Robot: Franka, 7 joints.
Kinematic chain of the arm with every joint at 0, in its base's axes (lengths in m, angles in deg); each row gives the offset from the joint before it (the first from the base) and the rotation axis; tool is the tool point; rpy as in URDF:
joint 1: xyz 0 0 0.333 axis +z
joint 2: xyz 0 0 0 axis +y
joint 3: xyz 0 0 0.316 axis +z
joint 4: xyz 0.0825 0 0 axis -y
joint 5: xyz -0.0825 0 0.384 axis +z
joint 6: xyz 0 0 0 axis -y
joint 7: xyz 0.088 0 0 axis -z
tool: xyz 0 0 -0.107 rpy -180 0 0
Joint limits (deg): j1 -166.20..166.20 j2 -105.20..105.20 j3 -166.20..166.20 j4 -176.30..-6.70 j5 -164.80..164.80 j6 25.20..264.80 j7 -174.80..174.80
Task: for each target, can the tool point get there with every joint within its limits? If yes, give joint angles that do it. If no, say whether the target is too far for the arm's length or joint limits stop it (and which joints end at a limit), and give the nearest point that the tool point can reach.
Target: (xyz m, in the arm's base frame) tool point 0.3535 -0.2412 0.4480
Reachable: yes | joints 58.57 86.54 -93.08 -152.21 51.66 199.33 -2.60
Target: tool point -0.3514 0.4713 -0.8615
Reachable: no: too far | nearest point -0.2592 0.3477 -0.3390 | short by 0.545 m
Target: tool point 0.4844 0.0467 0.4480
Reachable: yes | joints -78.93 39.97 98.94 -144.94 15.95 227.02 98.94
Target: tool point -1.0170 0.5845 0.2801
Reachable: no: too far | nearest point -0.7430 0.4270 0.2943 | short by 0.316 m
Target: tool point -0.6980 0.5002 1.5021
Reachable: no: too far | nearest point -0.4128 0.2958 1.0244 | short by 0.593 m
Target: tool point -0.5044 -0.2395 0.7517
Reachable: yes | joints -59.96 -36.35 -68.33 -104.98 5.13 184.93 20.38
